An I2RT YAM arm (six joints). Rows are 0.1 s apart.
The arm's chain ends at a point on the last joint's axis. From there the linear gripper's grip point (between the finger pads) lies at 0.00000 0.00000 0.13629 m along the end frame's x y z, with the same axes.
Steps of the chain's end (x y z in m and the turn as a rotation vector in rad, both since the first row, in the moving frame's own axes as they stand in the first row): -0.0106, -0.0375, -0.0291, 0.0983, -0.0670, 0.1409; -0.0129, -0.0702, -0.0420, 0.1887, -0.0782, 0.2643; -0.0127, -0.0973, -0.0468, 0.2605, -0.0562, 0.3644; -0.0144, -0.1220, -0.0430, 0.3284, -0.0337, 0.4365; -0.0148, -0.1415, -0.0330, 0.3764, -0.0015, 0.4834
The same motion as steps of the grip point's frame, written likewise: -0.0187, -0.0515, -0.0301, 0.0983, -0.0670, 0.1409; -0.0200, -0.0968, -0.0448, 0.1887, -0.0782, 0.2643; -0.0137, -0.1330, -0.0516, 0.2605, -0.0562, 0.3644; -0.0092, -0.1655, -0.0502, 0.3284, -0.0337, 0.4365; -0.0030, -0.1897, -0.0424, 0.3764, -0.0015, 0.4834
